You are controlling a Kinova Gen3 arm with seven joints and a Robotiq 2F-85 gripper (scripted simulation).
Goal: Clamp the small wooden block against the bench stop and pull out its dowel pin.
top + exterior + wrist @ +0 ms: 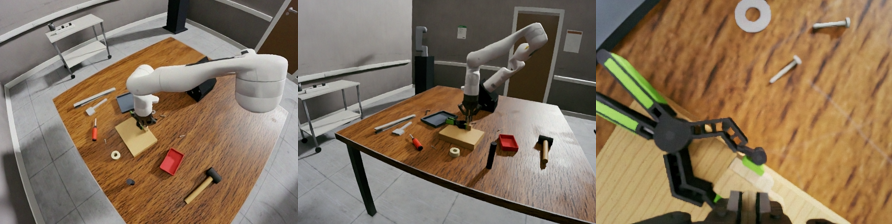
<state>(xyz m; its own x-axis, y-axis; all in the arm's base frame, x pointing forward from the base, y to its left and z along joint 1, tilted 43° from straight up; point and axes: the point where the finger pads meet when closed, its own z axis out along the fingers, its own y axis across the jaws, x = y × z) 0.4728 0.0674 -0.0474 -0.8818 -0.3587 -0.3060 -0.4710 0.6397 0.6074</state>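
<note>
Now: the pale dowel pin 2 cm below my hand. The rest, counted from my hand: wooden block (5 cm below); then bench board (5 cm ahead, 1 cm to the right, 7 cm below); then red bin (23 cm to the left, 8 cm below).
</note>
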